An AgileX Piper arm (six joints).
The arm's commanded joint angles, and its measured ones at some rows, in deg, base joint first. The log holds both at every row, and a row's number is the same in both.
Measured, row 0: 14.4 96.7 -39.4 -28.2 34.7 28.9
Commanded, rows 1 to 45: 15.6 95.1 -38.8 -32.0 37.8 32.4; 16.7 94.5 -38.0 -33.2 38.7 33.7; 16.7 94.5 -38.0 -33.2 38.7 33.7; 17.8 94.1 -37.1 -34.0 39.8 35.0; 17.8 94.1 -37.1 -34.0 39.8 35.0; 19.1 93.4 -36.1 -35.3 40.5 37.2; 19.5 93.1 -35.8 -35.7 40.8 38.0; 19.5 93.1 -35.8 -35.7 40.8 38.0; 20.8 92.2 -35.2 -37.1 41.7 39.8; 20.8 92.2 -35.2 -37.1 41.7 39.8; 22.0 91.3 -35.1 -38.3 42.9 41.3; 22.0 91.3 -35.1 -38.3 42.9 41.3; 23.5 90.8 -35.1 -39.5 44.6 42.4; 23.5 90.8 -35.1 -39.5 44.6 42.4; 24.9 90.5 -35.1 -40.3 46.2 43.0; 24.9 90.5 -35.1 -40.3 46.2 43.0; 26.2 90.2 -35.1 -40.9 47.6 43.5; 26.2 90.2 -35.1 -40.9 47.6 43.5; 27.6 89.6 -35.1 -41.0 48.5 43.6; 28.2 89.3 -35.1 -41.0 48.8 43.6; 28.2 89.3 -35.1 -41.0 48.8 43.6; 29.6 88.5 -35.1 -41.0 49.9 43.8; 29.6 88.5 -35.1 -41.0 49.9 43.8; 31.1 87.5 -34.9 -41.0 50.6 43.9; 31.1 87.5 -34.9 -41.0 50.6 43.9; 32.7 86.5 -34.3 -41.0 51.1 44.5; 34.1 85.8 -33.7 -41.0 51.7 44.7; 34.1 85.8 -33.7 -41.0 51.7 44.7; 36.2 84.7 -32.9 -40.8 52.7 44.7; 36.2 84.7 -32.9 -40.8 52.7 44.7; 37.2 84.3 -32.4 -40.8 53.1 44.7; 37.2 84.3 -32.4 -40.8 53.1 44.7; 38.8 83.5 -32.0 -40.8 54.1 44.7; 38.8 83.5 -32.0 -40.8 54.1 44.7; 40.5 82.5 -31.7 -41.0 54.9 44.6; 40.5 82.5 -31.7 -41.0 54.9 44.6; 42.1 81.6 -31.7 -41.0 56.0 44.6; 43.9 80.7 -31.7 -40.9 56.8 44.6; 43.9 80.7 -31.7 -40.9 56.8 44.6; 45.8 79.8 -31.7 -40.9 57.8 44.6; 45.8 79.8 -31.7 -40.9 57.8 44.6; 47.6 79.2 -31.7 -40.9 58.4 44.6; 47.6 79.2 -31.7 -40.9 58.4 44.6; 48.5 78.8 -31.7 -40.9 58.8 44.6; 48.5 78.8 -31.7 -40.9 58.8 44.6
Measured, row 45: 46.5 80.0 -32.0 -38.0 54.9 44.6
